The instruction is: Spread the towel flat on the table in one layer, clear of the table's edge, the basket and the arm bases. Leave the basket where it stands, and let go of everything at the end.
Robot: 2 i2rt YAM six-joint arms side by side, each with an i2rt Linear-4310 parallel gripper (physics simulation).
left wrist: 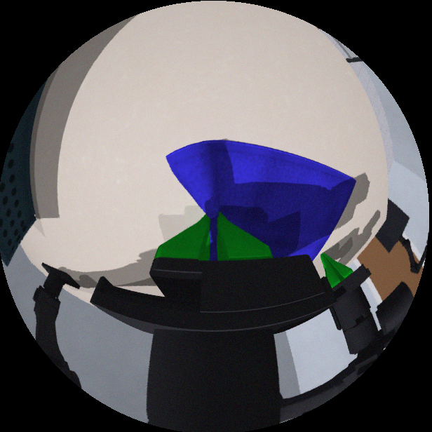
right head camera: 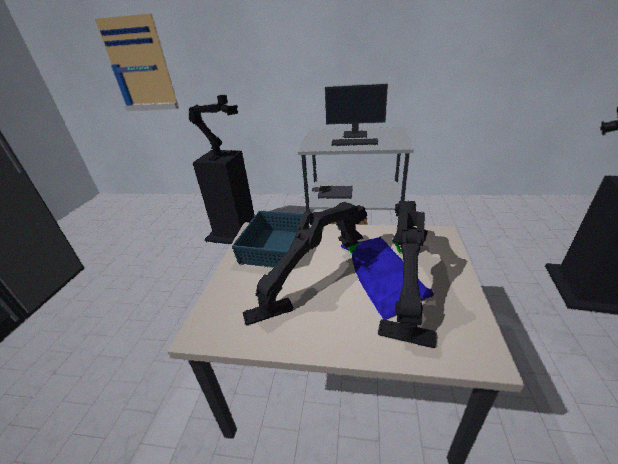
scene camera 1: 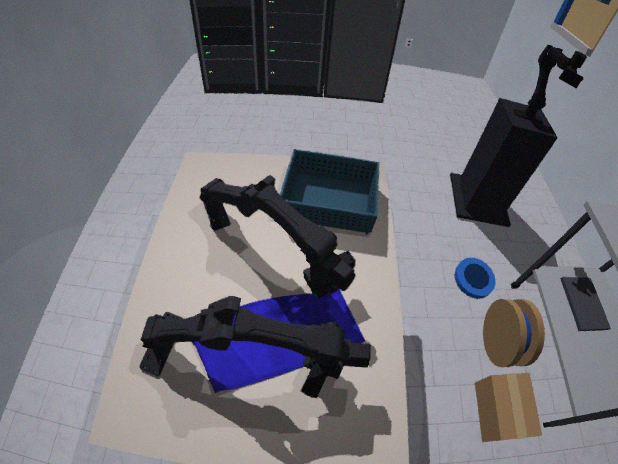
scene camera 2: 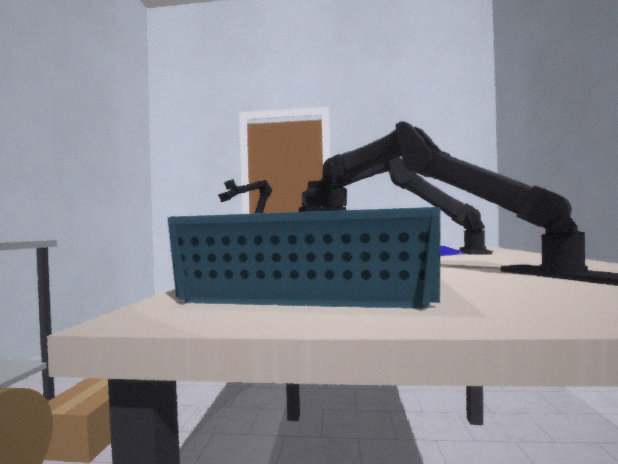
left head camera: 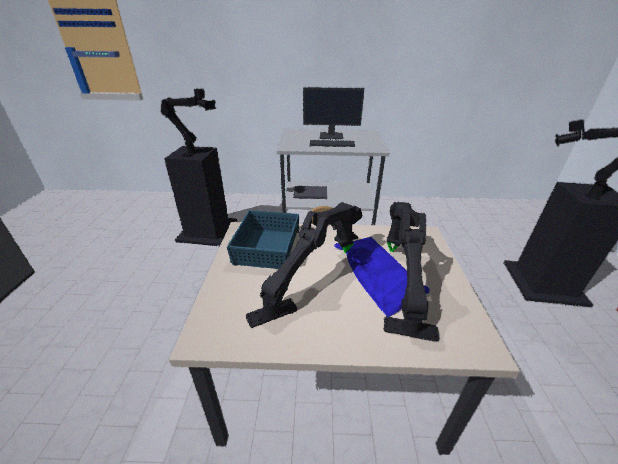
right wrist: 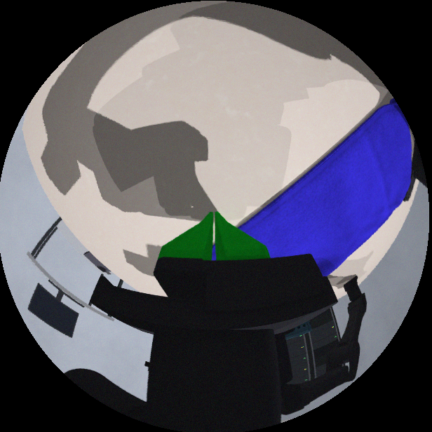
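Observation:
The blue towel lies slanting between the arms, partly under the right arm; a small end sticks out beyond that arm. My left gripper is shut on the towel's left edge near its far end; in the left wrist view the cloth gathers into the fingertips. My right gripper is shut with no cloth seen pinched, above the table beside the towel's long edge. The teal basket stands upright, apart from the towel.
The table carries both arms. The left arm base stands left of the towel; the right arm base stands close to the towel's near corner. The basket is near the table's far left corner in the head views.

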